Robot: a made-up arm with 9 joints. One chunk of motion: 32 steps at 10 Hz.
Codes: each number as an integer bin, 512 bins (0 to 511) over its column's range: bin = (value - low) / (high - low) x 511, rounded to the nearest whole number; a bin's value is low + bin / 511 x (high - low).
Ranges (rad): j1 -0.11..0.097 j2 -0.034..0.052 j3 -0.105..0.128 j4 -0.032..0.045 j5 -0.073..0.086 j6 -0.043..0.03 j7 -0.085..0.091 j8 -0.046..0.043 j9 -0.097..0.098
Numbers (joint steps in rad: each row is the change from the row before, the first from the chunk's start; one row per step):
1: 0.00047 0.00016 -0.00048 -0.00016 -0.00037 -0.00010 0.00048 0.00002 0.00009
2: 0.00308 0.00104 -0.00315 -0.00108 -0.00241 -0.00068 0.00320 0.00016 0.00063
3: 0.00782 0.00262 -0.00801 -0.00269 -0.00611 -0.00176 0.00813 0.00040 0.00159
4: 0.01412 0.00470 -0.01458 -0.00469 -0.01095 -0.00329 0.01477 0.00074 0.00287
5: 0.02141 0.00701 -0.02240 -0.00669 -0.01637 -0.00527 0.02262 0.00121 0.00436
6: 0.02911 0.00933 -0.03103 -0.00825 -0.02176 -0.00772 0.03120 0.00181 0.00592
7: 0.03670 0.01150 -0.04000 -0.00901 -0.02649 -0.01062 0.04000 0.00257 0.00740
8: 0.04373 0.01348 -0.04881 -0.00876 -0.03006 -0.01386 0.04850 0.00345 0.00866
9: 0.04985 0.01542 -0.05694 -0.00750 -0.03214 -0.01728 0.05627 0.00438 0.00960
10: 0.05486 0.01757 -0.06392 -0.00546 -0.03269 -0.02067 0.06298 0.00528 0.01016
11: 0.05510 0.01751 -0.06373 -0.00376 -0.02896 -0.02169 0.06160 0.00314 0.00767
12: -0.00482 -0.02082 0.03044 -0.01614 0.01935 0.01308 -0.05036 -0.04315 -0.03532
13: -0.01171 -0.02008 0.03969 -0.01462 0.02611 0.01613 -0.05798 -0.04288 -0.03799
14: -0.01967 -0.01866 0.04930 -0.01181 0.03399 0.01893 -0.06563 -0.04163 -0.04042
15: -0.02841 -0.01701 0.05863 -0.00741 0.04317 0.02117 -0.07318 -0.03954 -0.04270
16: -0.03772 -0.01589 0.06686 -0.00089 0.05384 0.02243 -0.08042 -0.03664 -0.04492
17: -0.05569 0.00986 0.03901 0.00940 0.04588 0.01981 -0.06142 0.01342 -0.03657
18: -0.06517 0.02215 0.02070 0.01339 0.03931 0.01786 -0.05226 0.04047 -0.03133
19: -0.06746 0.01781 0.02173 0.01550 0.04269 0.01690 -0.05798 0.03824 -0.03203
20: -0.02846 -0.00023 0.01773 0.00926 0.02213 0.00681 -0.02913 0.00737 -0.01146
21: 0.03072 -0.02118 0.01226 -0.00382 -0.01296 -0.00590 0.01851 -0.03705 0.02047
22: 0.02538 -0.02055 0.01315 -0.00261 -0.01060 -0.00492 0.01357 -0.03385 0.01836
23: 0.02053 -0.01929 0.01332 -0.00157 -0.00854 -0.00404 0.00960 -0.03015 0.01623
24: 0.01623 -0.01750 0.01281 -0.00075 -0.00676 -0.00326 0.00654 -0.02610 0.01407
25: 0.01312 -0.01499 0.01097 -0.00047 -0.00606 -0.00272 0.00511 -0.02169 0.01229
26: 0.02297 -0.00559 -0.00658 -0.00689 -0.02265 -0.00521 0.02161 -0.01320 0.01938
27: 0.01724 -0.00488 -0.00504 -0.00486 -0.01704 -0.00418 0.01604 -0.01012 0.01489
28: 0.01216 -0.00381 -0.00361 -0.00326 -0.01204 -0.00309 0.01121 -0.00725 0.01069
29: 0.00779 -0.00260 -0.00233 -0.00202 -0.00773 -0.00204 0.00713 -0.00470 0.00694
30: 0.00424 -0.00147 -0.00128 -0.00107 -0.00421 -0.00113 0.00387 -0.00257 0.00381
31: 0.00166 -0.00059 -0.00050 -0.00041 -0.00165 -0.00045 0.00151 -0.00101 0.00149
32: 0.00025 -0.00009 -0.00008 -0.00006 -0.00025 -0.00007 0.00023 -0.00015 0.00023
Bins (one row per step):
1: 273 203 229 211 233 300 248 264 254
2: 279 208 223 205 227 296 256 265 256
3: 291 218 213 195 215 289 270 266 258
4: 306 230 198 181 199 278 290 268 262
5: 324 244 181 168 182 264 312 271 266
6: 343 257 162 158 165 247 337 275 270
7: 362 270 143 153 149 227 363 279 274
8: 379 282 123 154 138 204 388 284 277
9: 395 294 105 163 131 180 410 289 279
10: 407 306 90 176 130 156 430 294 281
11: 408 306 91 187 142 149 426 282 274
12: 260 78 297 105 297 393 101 16 162
13: 243 83 317 115 319 414 78 18 155
14: 223 91 338 134 344 434 56 25 148
15: 201 101 359 163 373 449 34 37 142
16: 178 108 377 206 408 458 13 54 136
17: 134 261 316 275 382 440 68 341 158
18: 111 334 276 301 361 426 95 496 172
19: 105 308 278 315 372 419 78 484 170
20: 201 201 269 274 306 349 162 306 224
21: 347 76 257 187 193 260 301 51 308
22: 334 80 259 195 201 267 286 70 302
23: 322 87 259 202 207 273 275 91 297
24: 312 98 258 207 213 278 266 114 291
25: 304 113 254 209 215 282 262 140 286
26: 328 169 216 167 162 265 310 188 305
27: 314 173 219 180 180 272 293 206 293
28: 302 179 222 191 196 279 279 222 282
29: 291 187 225 199 210 287 267 237 272
30: 282 193 227 205 221 293 258 249 264
31: 276 199 229 210 229 298 251 258 258
32: 272 201 230 212 234 301 247 263 255

